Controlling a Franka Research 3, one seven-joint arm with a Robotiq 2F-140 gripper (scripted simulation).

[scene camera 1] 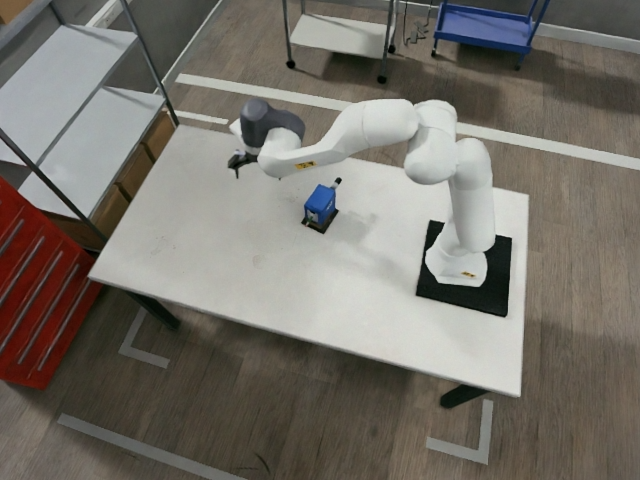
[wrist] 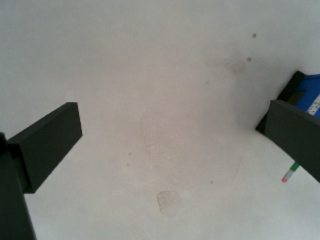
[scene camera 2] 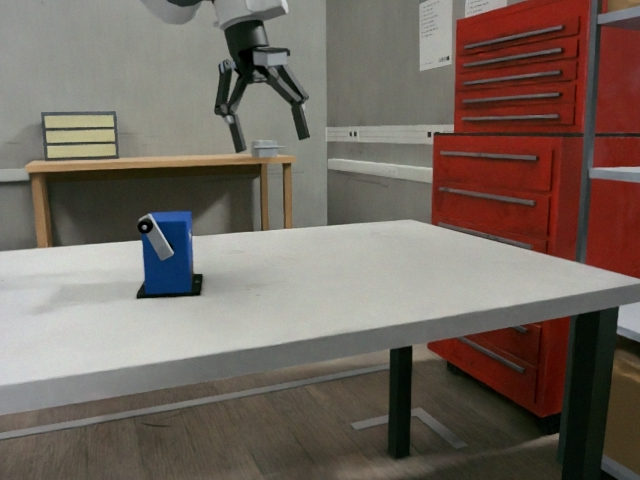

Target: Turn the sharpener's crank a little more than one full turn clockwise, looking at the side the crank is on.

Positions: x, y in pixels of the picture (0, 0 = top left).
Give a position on a blue sharpener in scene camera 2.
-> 172, 277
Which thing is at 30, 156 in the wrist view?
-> My gripper.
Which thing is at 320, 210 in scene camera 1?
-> A blue sharpener.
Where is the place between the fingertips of my gripper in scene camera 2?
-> At 274, 144
